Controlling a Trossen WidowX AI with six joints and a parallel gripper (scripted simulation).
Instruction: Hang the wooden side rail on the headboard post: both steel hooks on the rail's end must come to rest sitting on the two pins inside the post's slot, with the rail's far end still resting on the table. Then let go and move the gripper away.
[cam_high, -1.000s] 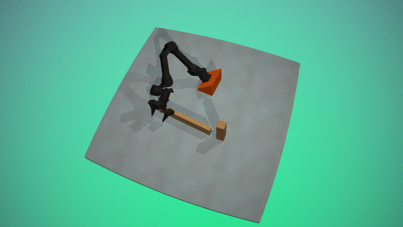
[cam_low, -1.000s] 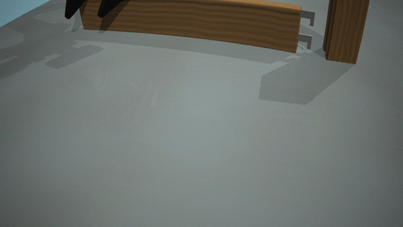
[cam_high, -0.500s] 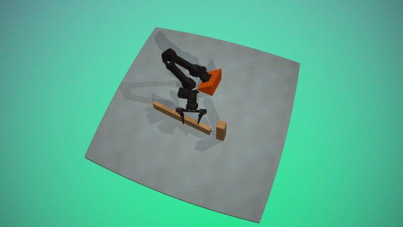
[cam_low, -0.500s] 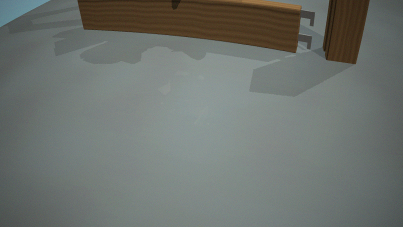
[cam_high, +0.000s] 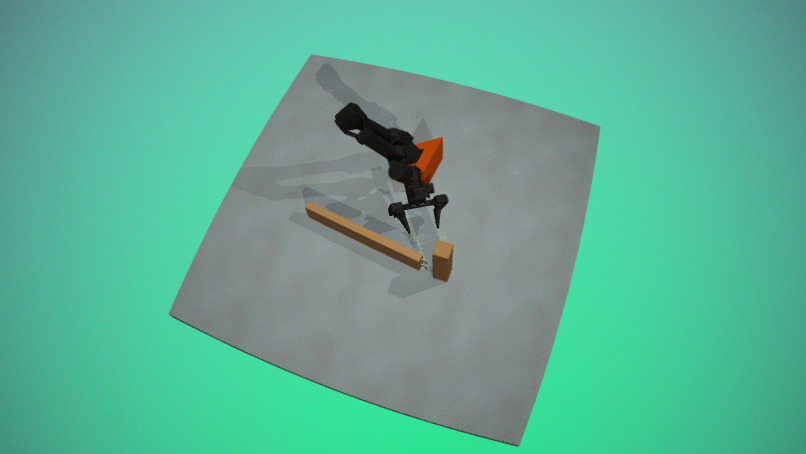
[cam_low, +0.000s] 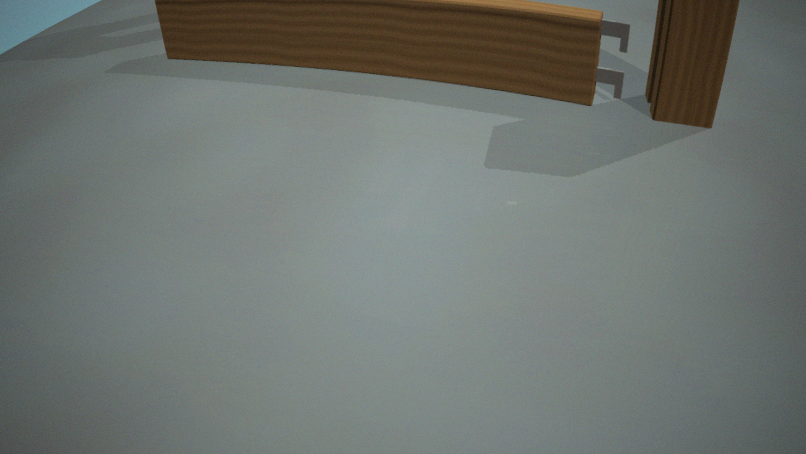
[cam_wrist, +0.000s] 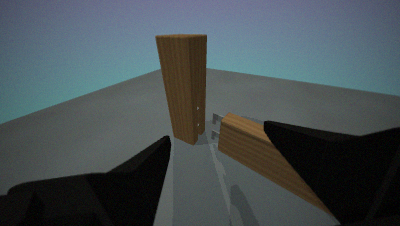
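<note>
Right now the headboard post is 9 cm to the left of my gripper tip, 7 cm ahead of it and 2 cm below it.
</note>
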